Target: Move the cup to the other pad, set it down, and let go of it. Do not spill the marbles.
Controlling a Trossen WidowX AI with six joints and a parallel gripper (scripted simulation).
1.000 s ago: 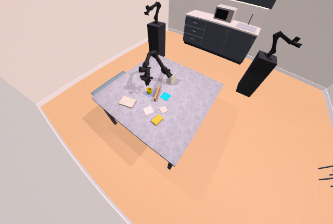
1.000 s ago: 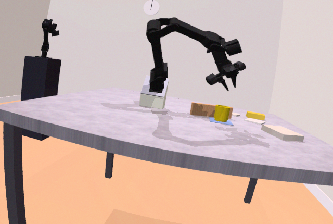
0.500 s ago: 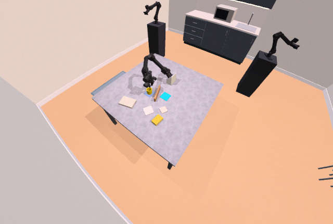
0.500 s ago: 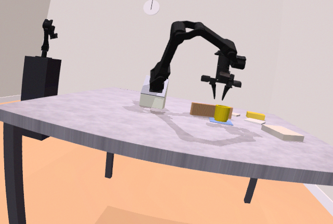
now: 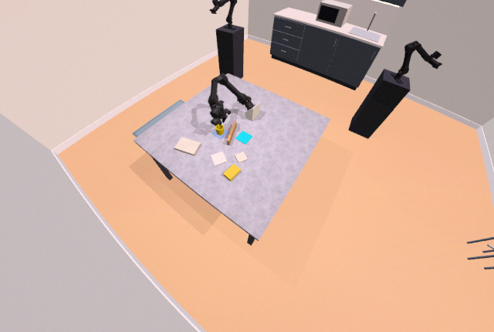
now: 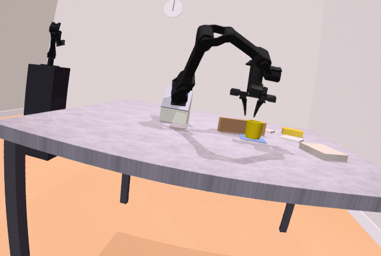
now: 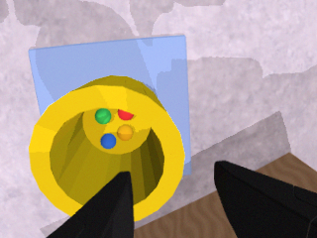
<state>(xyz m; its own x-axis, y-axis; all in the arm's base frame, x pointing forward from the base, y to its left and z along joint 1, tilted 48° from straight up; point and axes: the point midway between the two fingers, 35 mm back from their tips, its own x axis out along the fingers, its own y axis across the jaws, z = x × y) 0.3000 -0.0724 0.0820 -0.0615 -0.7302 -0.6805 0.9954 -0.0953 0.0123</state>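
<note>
Now: the yellow cup 50 mm below my gripper tip and 20 mm ahead of it. The rest, counted from my gripper tip: light blue pad (100 mm below, 30 mm ahead); then green marble (70 mm below, 40 mm ahead, 10 mm to the right); then blue marble (70 mm below, 40 mm ahead, 10 mm to the left).
</note>
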